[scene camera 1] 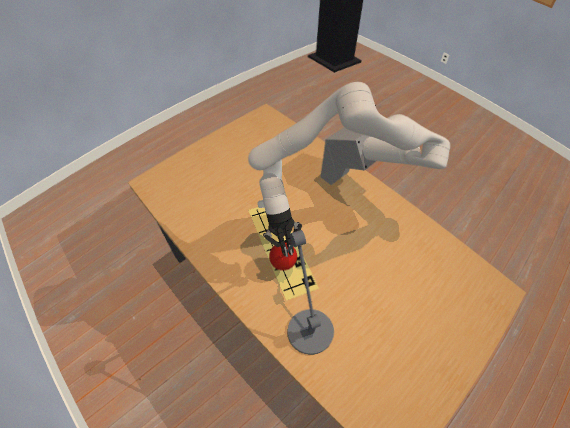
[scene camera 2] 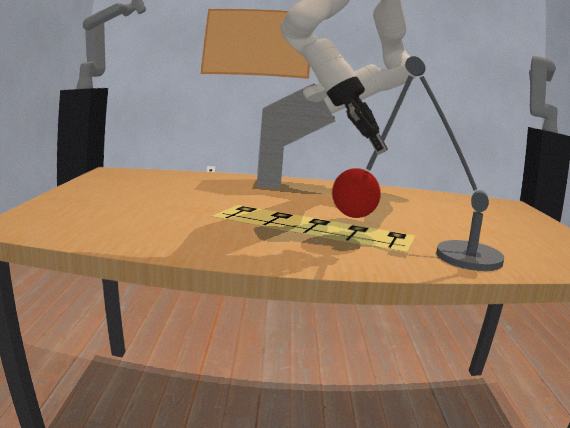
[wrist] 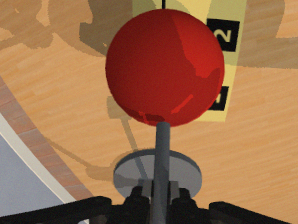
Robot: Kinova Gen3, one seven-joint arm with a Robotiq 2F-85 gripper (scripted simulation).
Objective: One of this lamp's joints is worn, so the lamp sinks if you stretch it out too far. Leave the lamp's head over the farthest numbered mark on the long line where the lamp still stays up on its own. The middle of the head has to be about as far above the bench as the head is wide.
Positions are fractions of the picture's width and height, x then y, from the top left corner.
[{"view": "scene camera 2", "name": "gripper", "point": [0.67,0.36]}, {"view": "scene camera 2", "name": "red ball head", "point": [0.63,0.45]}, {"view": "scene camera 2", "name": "yellow marked strip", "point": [0.53,0.52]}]
